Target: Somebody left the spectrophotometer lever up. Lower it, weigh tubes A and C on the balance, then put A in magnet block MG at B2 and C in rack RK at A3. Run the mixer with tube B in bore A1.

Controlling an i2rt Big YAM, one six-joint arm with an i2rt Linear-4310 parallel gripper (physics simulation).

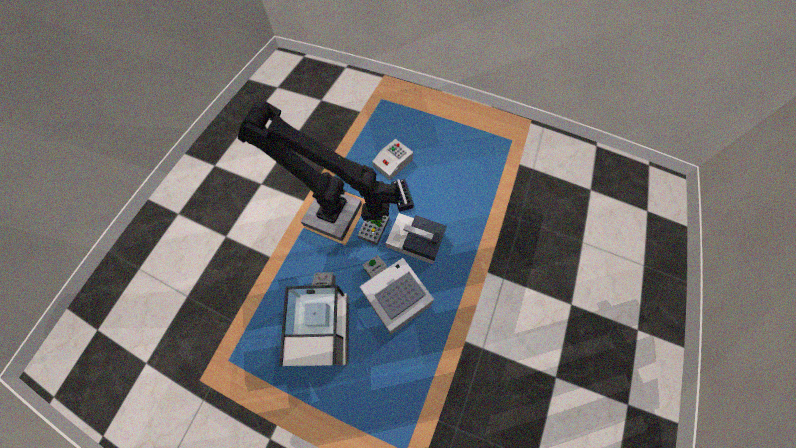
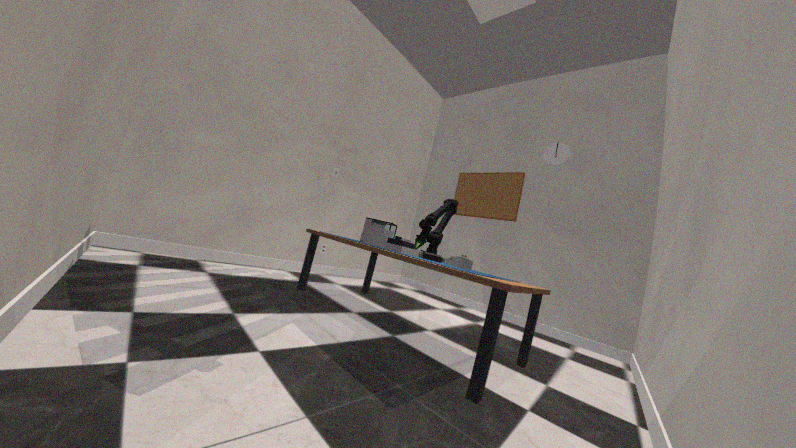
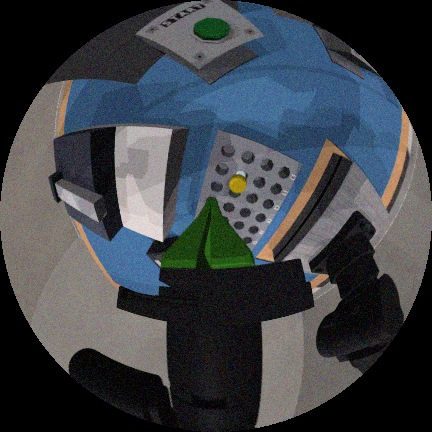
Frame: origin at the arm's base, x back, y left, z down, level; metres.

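Seen in the pictures: gripper, fingertip midpoint: (image 1: 379, 225) (image 2: 415, 249) (image 3: 212, 202); arm's base, origin of the base link: (image 1: 331, 208) (image 3: 343, 245).
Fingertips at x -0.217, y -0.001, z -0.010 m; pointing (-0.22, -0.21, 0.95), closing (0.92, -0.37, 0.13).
Offsets run from my fingertips to a thing's top centre. "spot": to the spot under its first point.
My gripper (image 1: 376, 221) (image 2: 418, 243) (image 3: 212, 202) is shut, its green fingertips together over the lower part of the grey rack @(dx +0.027, dy -0.001, dz +0.015 m) (image 1: 365, 235) (image 3: 237, 141). I see nothing held between them. The fingers hide several rack holes. A yellow-capped tube @(dx +0.017, dy -0.029, dz -0.010 m) (image 1: 373, 229) (image 3: 237, 184) stands in the rack. The white and dark instrument @(dx -0.150, dy +0.013, dz -0.057 m) (image 1: 398, 232) (image 3: 145, 175) beside the rack carries a silver lever @(dx -0.157, dy +0.013, dz -0.053 m) (image 1: 420, 232) (image 3: 80, 199); its height is unclear. A black block @(dx -0.025, dy +0.180, dz -0.003 m) (image 1: 405, 194) (image 3: 156, 248), possibly the magnet block, lies near it, partly hidden. The glass-sided balance @(spot: dx +0.000, dy -0.515, dz -0.158 m) (image 1: 308, 350) stands farther off.
A white device with a grey grid @(dx -0.135, dy -0.217, dz -0.145 m) (image 1: 396, 294) stands near the green START button @(dx -0.041, dy -0.156, dz -0.029 m) (image 1: 372, 262) (image 3: 212, 29). A small pad @(spot: dx +0.100, dy -0.281, dz -0.028 m) (image 1: 323, 278) adjoins the balance. A white box @(dx +0.080, dy +0.330, dz -0.025 m) (image 1: 392, 157) with red and green spots stands at the other end. The arm base (image 1: 328, 222) is beside the rack.
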